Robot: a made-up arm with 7 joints. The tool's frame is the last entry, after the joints.
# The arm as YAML. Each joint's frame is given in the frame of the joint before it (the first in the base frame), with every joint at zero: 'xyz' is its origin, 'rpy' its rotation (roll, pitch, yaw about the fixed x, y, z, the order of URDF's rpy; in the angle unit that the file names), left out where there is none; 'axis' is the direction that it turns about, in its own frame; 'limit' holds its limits. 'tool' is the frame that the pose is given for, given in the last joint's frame.
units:
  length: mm
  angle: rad
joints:
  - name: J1
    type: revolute
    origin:
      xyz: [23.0, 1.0, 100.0]
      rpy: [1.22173, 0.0, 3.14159]
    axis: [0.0, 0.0, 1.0]
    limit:
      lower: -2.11
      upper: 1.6
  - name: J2
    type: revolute
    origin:
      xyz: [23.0, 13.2, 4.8]
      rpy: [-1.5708, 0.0, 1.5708]
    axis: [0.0, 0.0, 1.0]
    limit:
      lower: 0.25
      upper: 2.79
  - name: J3
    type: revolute
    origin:
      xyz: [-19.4, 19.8, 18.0]
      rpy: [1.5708, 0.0, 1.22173]
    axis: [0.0, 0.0, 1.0]
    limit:
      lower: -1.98
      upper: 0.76
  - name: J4
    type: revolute
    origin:
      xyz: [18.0, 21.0, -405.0]
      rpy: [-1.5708, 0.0, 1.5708]
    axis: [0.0, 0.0, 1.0]
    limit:
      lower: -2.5
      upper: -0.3
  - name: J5
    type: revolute
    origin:
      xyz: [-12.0, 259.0, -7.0]
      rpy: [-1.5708, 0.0, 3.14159]
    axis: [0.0, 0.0, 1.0]
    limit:
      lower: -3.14
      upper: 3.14
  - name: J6
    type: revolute
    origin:
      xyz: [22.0, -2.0, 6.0]
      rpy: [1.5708, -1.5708, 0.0]
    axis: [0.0, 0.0, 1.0]
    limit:
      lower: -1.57
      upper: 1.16
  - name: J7
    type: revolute
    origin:
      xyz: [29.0, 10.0, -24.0]
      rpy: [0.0, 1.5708, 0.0]
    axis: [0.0, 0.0, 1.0]
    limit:
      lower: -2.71
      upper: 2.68
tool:
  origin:
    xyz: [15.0, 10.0, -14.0]
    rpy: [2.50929, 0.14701, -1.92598]
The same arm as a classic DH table. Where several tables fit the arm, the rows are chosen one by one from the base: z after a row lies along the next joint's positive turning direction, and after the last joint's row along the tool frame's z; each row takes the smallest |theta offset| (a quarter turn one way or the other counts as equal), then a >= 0, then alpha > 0; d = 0 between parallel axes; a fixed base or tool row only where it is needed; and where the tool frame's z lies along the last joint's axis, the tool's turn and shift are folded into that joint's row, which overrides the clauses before.
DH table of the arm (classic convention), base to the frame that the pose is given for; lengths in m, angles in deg. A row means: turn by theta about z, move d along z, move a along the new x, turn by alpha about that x. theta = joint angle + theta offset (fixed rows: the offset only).
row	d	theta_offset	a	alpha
base (fixed)	0.0996	0	0.023	-70
J1	0.0059	-90	0.0132	-90
J2	-0.005	70	0.012	90
J3	-0.43	90	0.021	-90
J4	-0.025	0	-0.012	90
J5	-0.253	0	-0.022	-90
J6	-0.022	0	0.01	90
J7	0.005	-31.66	0.0164	-142.94
tool (fixed)	-0.0125	165.93	0	0
Joint limits (deg, base to tool): -120.89..91.67 14.32..159.86 -113.45..43.54 -143.24..-17.19 -179.91..179.91 -89.95..66.46 -155.27..153.55

